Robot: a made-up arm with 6 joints.
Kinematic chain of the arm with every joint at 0, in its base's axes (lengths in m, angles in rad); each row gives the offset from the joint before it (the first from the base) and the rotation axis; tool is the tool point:
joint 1: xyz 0 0 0.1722 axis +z
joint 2: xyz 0 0.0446 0 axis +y
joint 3: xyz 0 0 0.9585 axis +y
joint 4: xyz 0 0 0.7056 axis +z
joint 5: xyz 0 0 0 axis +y
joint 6: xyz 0 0 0.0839 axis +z
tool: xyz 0 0 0
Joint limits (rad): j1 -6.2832..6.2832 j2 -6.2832..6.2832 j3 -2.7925..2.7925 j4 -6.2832..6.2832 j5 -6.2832..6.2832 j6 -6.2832..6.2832
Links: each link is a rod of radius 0.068 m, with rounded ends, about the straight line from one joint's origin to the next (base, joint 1, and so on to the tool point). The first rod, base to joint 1, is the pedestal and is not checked.
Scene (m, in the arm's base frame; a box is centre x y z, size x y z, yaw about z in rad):
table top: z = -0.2
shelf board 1: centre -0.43 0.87 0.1 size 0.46 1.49 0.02 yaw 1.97
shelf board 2: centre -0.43 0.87 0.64 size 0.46 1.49 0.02 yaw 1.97
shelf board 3: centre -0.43 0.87 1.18 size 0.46 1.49 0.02 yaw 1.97
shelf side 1: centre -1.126 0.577 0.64 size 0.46 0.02 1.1 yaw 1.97
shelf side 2: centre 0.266 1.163 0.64 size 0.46 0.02 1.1 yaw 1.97
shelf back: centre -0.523 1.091 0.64 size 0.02 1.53 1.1 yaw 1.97
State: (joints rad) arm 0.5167 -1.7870 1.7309 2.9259 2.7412 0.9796
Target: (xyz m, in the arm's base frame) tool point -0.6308 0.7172 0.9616
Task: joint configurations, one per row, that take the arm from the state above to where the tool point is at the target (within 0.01 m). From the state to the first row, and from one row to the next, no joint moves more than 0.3 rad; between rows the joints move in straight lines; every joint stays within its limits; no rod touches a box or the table.
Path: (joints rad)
1: 0.7864 -1.5343 1.7582 2.9118 2.7231 0.9796
2: 1.0561 -1.2816 1.7855 2.8976 2.7050 0.9796
3: 1.3258 -1.0289 1.8127 2.8835 2.6869 0.9796
4: 1.5955 -0.7763 1.8400 2.8694 2.6688 0.9796
5: 1.8652 -0.5236 1.8673 2.8552 2.6507 0.9796
6: 2.1349 -0.2709 1.8946 2.8411 2.6326 0.9796
7: 2.4047 -0.0182 1.9219 2.8269 2.6145 0.9796
8: 2.3178 0.1640 1.6972 2.8361 2.5777 0.9796
9: 2.2310 0.3463 1.4725 2.8452 2.5410 0.9796

